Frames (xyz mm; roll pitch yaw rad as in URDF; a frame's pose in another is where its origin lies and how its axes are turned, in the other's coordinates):
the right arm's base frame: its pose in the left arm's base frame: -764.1 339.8 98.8 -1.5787 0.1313 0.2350
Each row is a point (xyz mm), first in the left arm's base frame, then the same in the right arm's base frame.
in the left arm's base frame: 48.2 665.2 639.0
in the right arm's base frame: 787.6 -649.9 122.2
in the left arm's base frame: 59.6 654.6 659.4
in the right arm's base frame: 793.4 -671.1 109.1
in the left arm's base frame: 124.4 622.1 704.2
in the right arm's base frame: 842.5 -722.4 62.0
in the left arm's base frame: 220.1 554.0 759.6
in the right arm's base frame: 911.8 -786.8 -27.1
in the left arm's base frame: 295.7 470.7 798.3
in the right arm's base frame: 960.4 -831.4 -126.0
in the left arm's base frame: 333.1 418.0 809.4
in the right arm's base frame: 982.9 -845.1 -186.1
